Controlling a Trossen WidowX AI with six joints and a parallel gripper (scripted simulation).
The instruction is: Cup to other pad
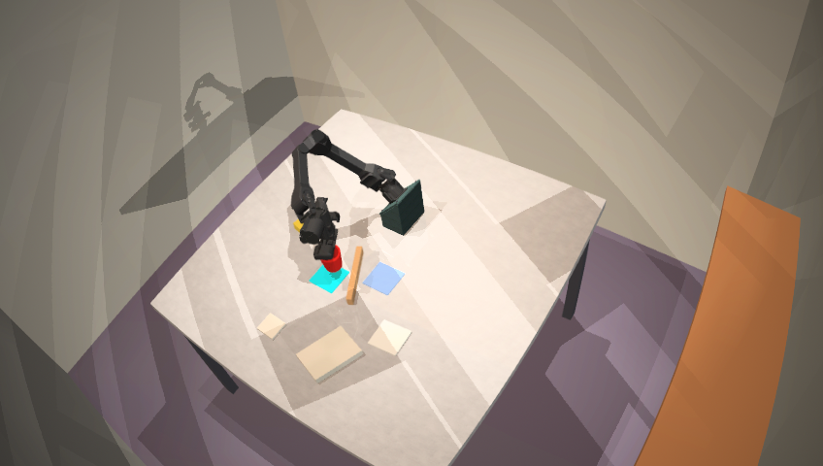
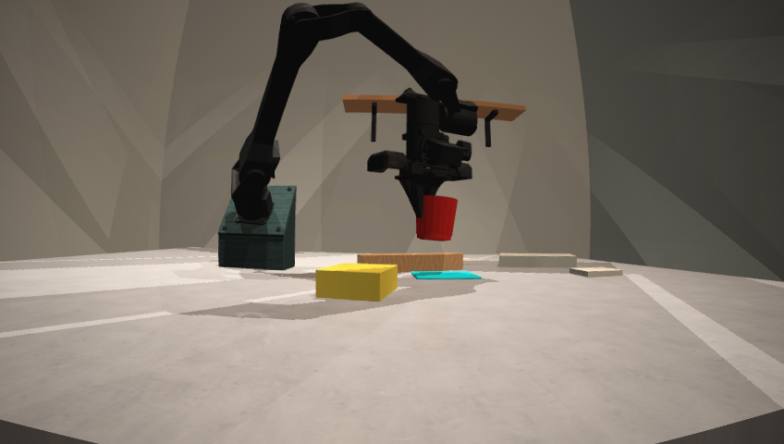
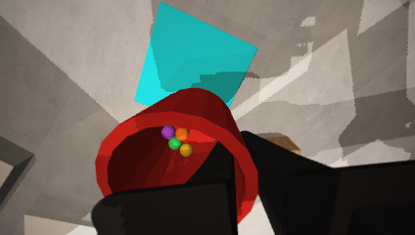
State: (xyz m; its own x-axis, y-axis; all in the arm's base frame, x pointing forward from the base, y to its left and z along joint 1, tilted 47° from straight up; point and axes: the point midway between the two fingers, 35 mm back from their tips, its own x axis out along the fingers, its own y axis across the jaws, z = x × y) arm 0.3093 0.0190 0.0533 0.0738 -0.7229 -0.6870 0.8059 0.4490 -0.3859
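The green marble lies 30 mm ahead of my gripper tip, 40 mm to the left of it and 20 mm below it. Round my gripper tip: cyan pad 40 mm ahead, 10 mm to the right, 110 mm below; then red cup 20 mm ahead, 20 mm to the left; then wooden bar 10 mm behind, 70 mm to the left, 90 mm below.
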